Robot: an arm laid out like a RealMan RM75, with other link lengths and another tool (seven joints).
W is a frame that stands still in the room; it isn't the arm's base.
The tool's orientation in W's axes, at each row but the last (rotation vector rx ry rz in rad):
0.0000, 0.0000, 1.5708
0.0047, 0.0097, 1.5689
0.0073, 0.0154, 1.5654
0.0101, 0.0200, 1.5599
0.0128, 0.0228, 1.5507
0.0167, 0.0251, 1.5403
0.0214, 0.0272, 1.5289
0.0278, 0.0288, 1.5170
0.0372, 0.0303, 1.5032
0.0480, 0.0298, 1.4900
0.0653, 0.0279, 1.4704
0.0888, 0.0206, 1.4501
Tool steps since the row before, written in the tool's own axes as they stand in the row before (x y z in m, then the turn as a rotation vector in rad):
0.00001, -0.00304, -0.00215, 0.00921, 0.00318, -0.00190
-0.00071, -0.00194, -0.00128, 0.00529, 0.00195, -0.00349
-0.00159, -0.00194, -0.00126, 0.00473, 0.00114, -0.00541
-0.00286, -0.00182, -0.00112, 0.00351, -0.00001, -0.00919
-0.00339, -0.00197, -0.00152, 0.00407, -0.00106, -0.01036
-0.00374, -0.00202, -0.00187, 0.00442, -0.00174, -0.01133
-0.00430, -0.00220, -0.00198, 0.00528, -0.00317, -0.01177
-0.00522, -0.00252, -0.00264, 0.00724, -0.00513, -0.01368
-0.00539, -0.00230, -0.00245, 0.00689, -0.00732, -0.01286
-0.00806, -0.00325, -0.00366, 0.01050, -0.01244, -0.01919
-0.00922, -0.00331, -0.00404, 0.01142, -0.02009, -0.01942
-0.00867, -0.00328, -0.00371, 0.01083, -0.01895, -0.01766
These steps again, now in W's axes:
0.00304, 0.00001, -0.00215, -0.00318, 0.00921, -0.00190
0.00193, -0.00072, -0.00130, -0.00197, 0.00528, -0.00349
0.00191, -0.00161, -0.00128, -0.00119, 0.00471, -0.00542
0.00177, -0.00289, -0.00114, -0.00013, 0.00345, -0.00921
0.00187, -0.00344, -0.00154, 0.00090, 0.00398, -0.01041
0.00185, -0.00381, -0.00190, 0.00157, 0.00431, -0.01140
0.00196, -0.00439, -0.00203, 0.00302, 0.00511, -0.01189
0.00214, -0.00535, -0.00272, 0.00501, 0.00696, -0.01387
0.00182, -0.00552, -0.00256, 0.00721, 0.00646, -0.01315
0.00240, -0.00824, -0.00390, 0.01228, 0.00973, -0.01969
0.00213, -0.00939, -0.00443, 0.01996, 0.00990, -0.02037
0.00195, -0.00881, -0.00428, 0.01888, 0.00936, -0.01855

